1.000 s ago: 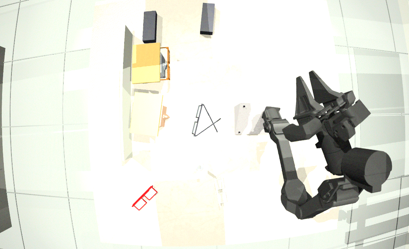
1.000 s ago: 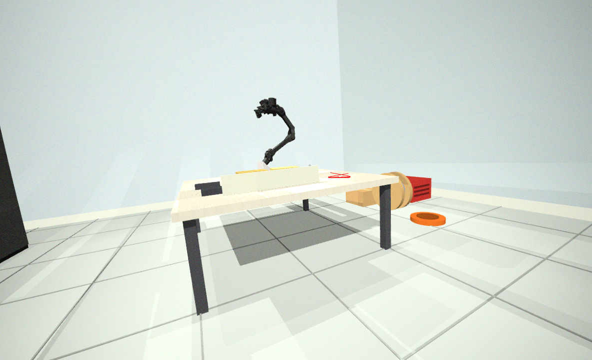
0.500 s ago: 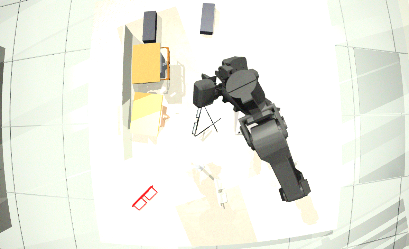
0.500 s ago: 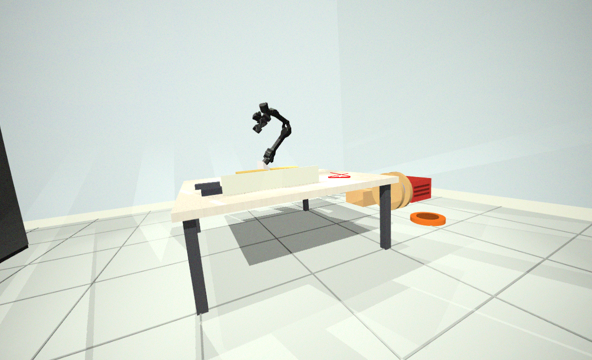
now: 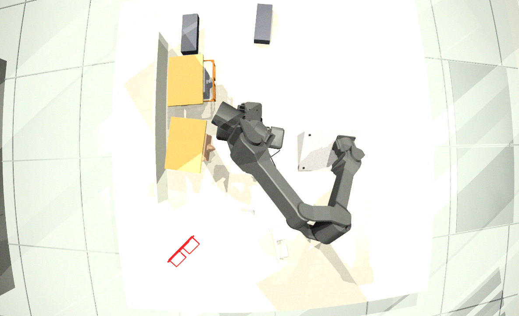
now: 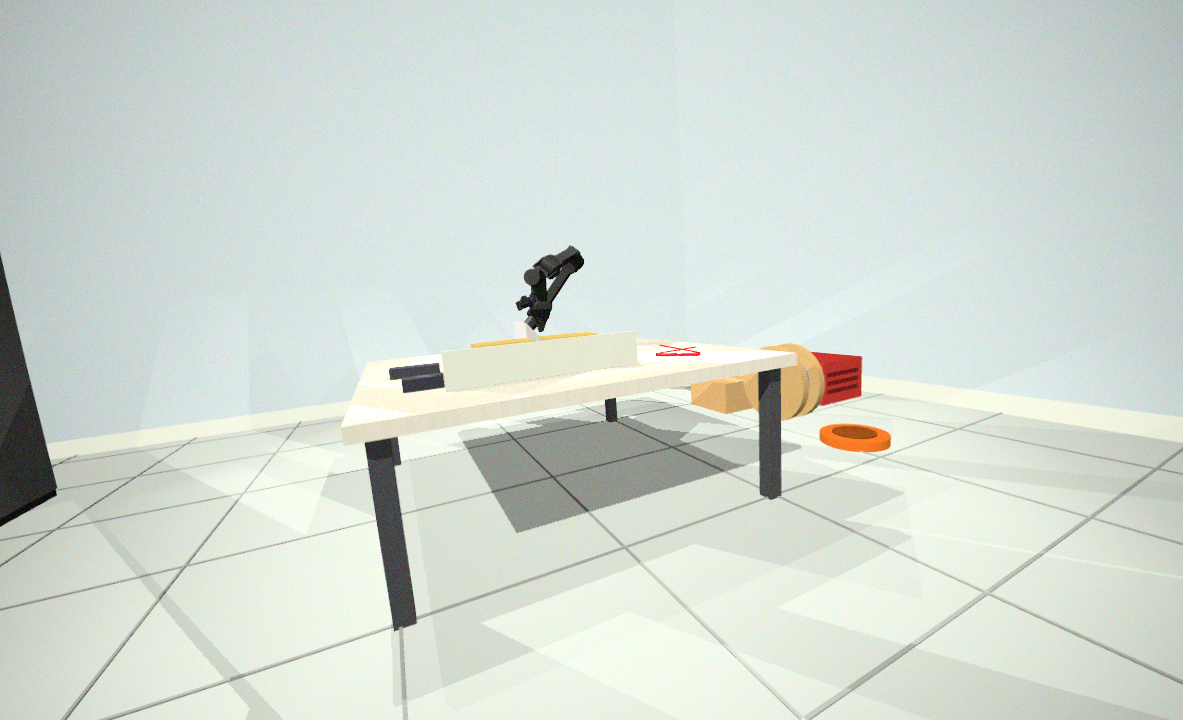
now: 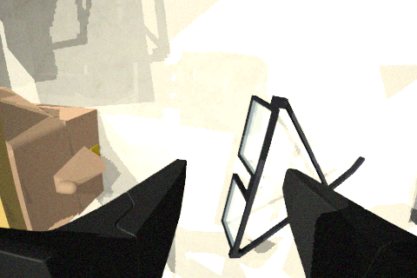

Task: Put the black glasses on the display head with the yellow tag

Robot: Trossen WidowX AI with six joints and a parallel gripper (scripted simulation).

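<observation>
The glasses lies 10 cm below my gripper tip, 6 cm to the left of it and 5 cm behind it. From my gripper tip the other things lie so: skin-coloured head (17 cm ahead, 6 cm below, 5 cm to the left); then small grey cylinder (26 cm to the left, 9 cm below, 3 cm behind); then grey head (20 cm ahead, 17 cm to the right, 6 cm below).
</observation>
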